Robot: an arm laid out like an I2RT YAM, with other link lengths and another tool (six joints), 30 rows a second.
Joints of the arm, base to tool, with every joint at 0 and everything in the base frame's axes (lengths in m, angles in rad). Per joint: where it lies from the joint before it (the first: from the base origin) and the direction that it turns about. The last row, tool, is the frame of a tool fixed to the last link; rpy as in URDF.
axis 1: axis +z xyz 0 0 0.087
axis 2: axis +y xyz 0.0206 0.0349 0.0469
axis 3: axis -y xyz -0.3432 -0.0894 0
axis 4: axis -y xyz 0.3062 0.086 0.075
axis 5: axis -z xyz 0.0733 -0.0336 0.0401
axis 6: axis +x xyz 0.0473 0 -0.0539
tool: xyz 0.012 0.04 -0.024 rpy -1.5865 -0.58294 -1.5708
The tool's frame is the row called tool.
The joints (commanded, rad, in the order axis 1, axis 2, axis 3, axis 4, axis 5, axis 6), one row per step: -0.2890, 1.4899, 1.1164, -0.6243, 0.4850, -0.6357; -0.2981, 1.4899, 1.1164, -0.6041, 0.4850, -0.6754; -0.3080, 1.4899, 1.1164, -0.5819, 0.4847, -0.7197; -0.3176, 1.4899, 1.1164, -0.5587, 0.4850, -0.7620; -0.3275, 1.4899, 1.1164, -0.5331, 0.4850, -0.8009; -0.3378, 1.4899, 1.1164, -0.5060, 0.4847, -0.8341; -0.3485, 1.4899, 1.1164, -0.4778, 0.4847, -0.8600; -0.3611, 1.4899, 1.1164, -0.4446, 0.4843, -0.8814; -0.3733, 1.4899, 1.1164, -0.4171, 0.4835, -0.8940; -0.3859, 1.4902, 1.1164, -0.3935, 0.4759, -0.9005; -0.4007, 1.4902, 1.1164, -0.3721, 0.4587, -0.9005; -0.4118, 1.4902, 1.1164, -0.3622, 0.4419, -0.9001; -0.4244, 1.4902, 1.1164, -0.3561, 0.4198, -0.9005
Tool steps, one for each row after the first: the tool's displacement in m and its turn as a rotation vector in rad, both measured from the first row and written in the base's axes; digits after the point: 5 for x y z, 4 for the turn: 0.00036, -0.00485, 0.00082, -0.0190, 0.0040, 0.0202; 0.00071, -0.01021, 0.00180, -0.0405, 0.0091, 0.0427; 0.00122, -0.01553, 0.00288, -0.0627, 0.0127, 0.0632; 0.00207, -0.02098, 0.00410, -0.0850, 0.0123, 0.0806; 0.00319, -0.02648, 0.00540, -0.1062, 0.0076, 0.0930; 0.00453, -0.03199, 0.00677, -0.1261, -0.0020, 0.0991; 0.00627, -0.03821, 0.00841, -0.1467, -0.0186, 0.0998; 0.00753, -0.04379, 0.00980, -0.1620, -0.0352, 0.0950; 0.00860, -0.04887, 0.01082, -0.1694, -0.0539, 0.0904; 0.00948, -0.05393, 0.01169, -0.1678, -0.0780, 0.0860; 0.00948, -0.05724, 0.01200, -0.1617, -0.0922, 0.0857; 0.00890, -0.06063, 0.01206, -0.1512, -0.1043, 0.0883
